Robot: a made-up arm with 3 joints. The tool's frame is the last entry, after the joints. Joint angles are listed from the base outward. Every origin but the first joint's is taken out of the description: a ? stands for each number. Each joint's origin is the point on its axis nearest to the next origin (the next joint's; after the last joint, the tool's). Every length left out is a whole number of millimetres.
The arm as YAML. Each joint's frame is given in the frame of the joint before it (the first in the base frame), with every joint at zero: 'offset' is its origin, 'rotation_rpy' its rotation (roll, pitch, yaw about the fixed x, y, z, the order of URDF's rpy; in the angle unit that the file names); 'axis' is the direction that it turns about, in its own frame. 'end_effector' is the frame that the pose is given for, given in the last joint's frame.
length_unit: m
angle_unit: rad
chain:
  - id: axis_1
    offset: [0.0, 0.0, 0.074]
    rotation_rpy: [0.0, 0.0, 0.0]
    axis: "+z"
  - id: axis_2
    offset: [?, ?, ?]
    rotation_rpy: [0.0, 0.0, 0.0]
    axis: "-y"
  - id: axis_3
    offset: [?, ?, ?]
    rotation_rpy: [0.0, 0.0, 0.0]
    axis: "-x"
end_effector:
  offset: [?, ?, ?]
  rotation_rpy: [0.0, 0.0, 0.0]
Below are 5 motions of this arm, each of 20 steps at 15 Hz.
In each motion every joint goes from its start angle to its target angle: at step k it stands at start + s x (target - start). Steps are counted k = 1, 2, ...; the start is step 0. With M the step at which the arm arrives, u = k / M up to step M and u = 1 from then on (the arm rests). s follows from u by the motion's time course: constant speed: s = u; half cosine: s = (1 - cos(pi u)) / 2; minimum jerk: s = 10 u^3 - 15 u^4 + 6 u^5.
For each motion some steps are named. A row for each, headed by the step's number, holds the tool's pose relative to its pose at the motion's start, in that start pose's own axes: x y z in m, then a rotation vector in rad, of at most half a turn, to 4 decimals.
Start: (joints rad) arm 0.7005 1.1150 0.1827
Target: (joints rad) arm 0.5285 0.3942 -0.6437
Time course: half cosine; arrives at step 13
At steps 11, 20:
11: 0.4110 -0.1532 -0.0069 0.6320 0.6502 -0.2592
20: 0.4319 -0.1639 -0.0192 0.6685 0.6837 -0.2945

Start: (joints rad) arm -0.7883 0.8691 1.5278
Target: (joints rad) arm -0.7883 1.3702 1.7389
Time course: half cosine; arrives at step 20
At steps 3, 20:
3: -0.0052 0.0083 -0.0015 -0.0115 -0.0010 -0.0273
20: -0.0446 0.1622 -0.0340 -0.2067 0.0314 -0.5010

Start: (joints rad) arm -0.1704 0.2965 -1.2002
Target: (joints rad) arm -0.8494 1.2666 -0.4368
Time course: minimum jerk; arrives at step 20
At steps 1, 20:
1: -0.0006 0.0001 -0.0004 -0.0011 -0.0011 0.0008
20: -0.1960 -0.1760 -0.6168 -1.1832 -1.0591 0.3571

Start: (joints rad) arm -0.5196 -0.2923 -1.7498
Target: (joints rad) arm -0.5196 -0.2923 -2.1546
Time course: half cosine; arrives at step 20
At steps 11, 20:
11: 0.0000 -0.0629 0.0189 0.2341 0.0000 0.0000
20: 0.0000 -0.1107 0.0233 0.4048 0.0000 0.0000

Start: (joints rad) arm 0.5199 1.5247 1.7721
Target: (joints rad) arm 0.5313 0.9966 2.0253
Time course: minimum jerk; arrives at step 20
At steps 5, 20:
5: 0.0073 -0.0039 -0.0053 -0.0250 -0.0117 0.0534
20: 0.0676 -0.0271 -0.0557 -0.2363 -0.1738 0.5000

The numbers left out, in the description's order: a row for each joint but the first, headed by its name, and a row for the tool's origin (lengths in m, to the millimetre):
axis_2: 0.055 0.138 0.0
axis_3: -0.194 0.0 0.296
tool: 0.0 0.112 0.258

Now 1 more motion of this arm.
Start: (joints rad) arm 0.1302 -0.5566 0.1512
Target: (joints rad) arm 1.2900 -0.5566 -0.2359
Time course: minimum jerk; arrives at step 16
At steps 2, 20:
2: -0.0045 0.0020 -0.0016 -0.0036 -0.0023 0.0156
20: -0.2436 -0.0187 -0.1169 -0.2570 0.0411 0.9699

